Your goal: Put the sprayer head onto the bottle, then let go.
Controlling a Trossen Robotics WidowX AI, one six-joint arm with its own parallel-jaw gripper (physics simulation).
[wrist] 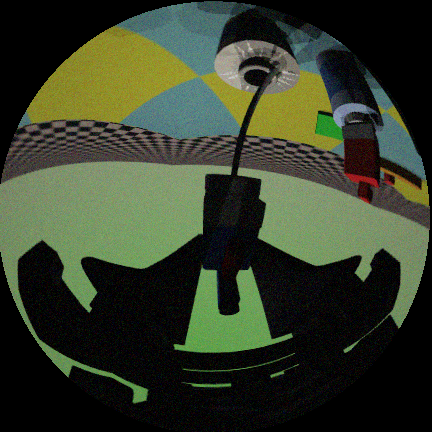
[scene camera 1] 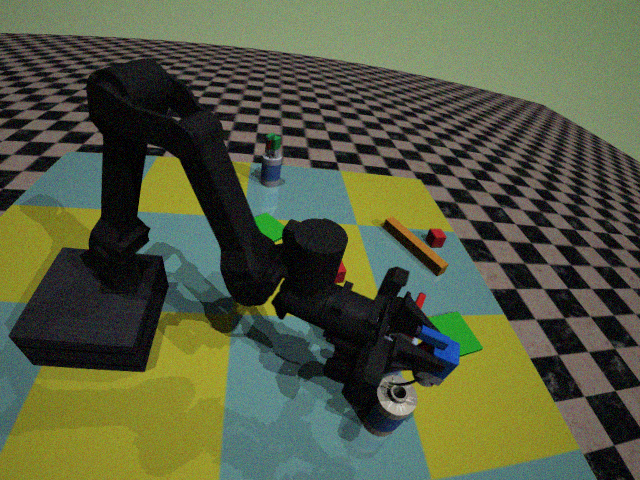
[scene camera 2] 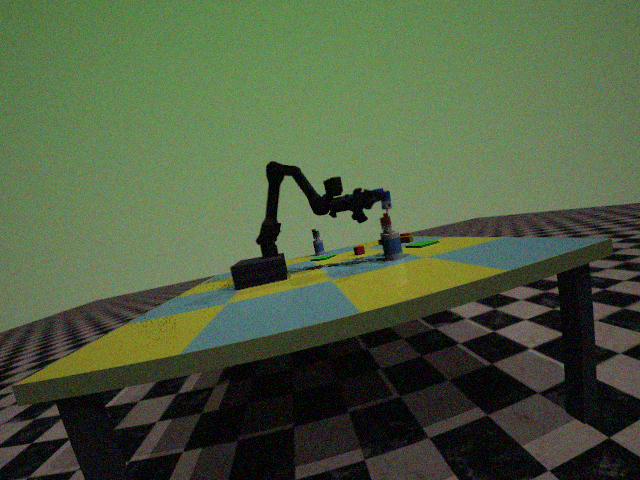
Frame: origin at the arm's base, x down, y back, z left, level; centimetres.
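Seen in the pictures: gripper, between the fingertips: (wrist: 225, 240) (scene camera 1: 445, 356) (scene camera 2: 386, 195); arm's base, origin of its link: (scene camera 1: 121, 279) (scene camera 2: 269, 256).
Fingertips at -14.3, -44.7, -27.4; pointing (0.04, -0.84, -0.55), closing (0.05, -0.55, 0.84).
Observation:
Pixels of each thing's top centre, then the offset from my fingertips to it, as dx, dy, dz. "pt": a spot on its surface instead.
- blue sprayer head, a spot on its surface: (wrist: 232, 200) pt +3.5, +2.2, +1.0
- open bottle, centre of its top: (wrist: 257, 77) (scene camera 1: 399, 392) (scene camera 2: 389, 230) +12.8, +0.9, +1.5
- green-headed bottle, a spot on its surface: (scene camera 1: 270, 171) pt +17.6, +13.4, +73.9
- orange bar, centre of its top: (scene camera 1: 415, 240) (scene camera 2: 394, 237) +20.2, -23.9, +44.2
The blue sprayer head (scene camera 1: 447, 356) (scene camera 2: 386, 199) (wrist: 232, 200) is held in my gripper (scene camera 1: 431, 343) (scene camera 2: 381, 195) (wrist: 225, 240), which is shut on it. Its thin dark dip tube (scene camera 1: 407, 382) (wrist: 242, 132) is curved. The open bottle (scene camera 1: 385, 421) (scene camera 2: 392, 248) (wrist: 255, 32), blue with a white top, stands upright on the table below the head. The head is above and apart from the bottle. In the wrist view the tube's end overlaps the white top beside the dark mouth; whether it is inside cannot be told.
A red-headed bottle (wrist: 347, 80) stands close by, with its red head (scene camera 1: 420, 299) (wrist: 361, 157) behind my gripper. A green-headed bottle (scene camera 1: 270, 171) stands at the back. An orange bar (scene camera 1: 415, 246), red cubes (scene camera 1: 435, 237) (scene camera 2: 359, 250) and green squares (scene camera 1: 457, 330) (scene camera 1: 268, 226) lie on the table.

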